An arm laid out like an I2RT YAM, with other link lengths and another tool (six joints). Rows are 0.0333 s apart.
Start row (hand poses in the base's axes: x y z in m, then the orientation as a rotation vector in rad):
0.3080, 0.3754, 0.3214, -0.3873, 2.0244, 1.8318
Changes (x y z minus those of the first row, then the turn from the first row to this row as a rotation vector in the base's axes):
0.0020, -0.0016, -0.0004, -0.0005, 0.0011, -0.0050
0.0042, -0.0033, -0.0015, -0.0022, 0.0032, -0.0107
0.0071, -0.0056, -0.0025, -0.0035, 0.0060, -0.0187
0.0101, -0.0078, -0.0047, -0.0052, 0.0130, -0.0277
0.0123, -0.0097, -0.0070, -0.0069, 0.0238, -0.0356
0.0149, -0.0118, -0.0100, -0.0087, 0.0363, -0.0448
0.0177, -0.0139, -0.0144, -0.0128, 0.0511, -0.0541
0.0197, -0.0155, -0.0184, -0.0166, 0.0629, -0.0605
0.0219, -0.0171, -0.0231, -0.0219, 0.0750, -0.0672
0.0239, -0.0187, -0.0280, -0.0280, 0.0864, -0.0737
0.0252, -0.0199, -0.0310, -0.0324, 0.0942, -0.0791
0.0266, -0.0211, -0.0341, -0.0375, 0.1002, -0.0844
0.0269, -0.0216, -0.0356, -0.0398, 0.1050, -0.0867
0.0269, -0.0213, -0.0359, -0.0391, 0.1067, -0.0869
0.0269, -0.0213, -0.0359, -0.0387, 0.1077, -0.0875
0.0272, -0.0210, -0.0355, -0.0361, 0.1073, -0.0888
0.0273, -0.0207, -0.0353, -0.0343, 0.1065, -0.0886
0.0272, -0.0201, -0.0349, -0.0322, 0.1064, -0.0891
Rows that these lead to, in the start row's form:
0.3100, 0.3738, 0.3210, -0.3811, 2.0248, 1.8290
0.3122, 0.3721, 0.3199, -0.3737, 2.0269, 1.8251
0.3151, 0.3698, 0.3189, -0.3631, 2.0287, 1.8207
0.3181, 0.3676, 0.3167, -0.3480, 2.0334, 1.8175
0.3203, 0.3657, 0.3144, -0.3308, 2.0407, 1.8170
0.3229, 0.3636, 0.3114, -0.3107, 2.0490, 1.8164
0.3257, 0.3615, 0.3070, -0.2892, 2.0608, 1.8147
0.3277, 0.3599, 0.3030, -0.2732, 2.0710, 1.8133
0.3299, 0.3583, 0.2983, -0.2570, 2.0826, 1.8105
0.3319, 0.3567, 0.2934, -0.2417, 2.0946, 1.8065
0.3332, 0.3555, 0.2904, -0.2303, 2.1028, 1.8029
0.3346, 0.3543, 0.2873, -0.2208, 2.1105, 1.7977
0.3349, 0.3538, 0.2858, -0.2147, 2.1153, 1.7965
0.3349, 0.3541, 0.2855, -0.2128, 2.1156, 1.7979
0.3349, 0.3541, 0.2855, -0.2112, 2.1157, 1.7984
0.3352, 0.3544, 0.2859, -0.2094, 2.1126, 1.7999
0.3353, 0.3547, 0.2861, -0.2098, 2.1104, 1.8013
0.3352, 0.3553, 0.2865, -0.2088, 2.1082, 1.8030

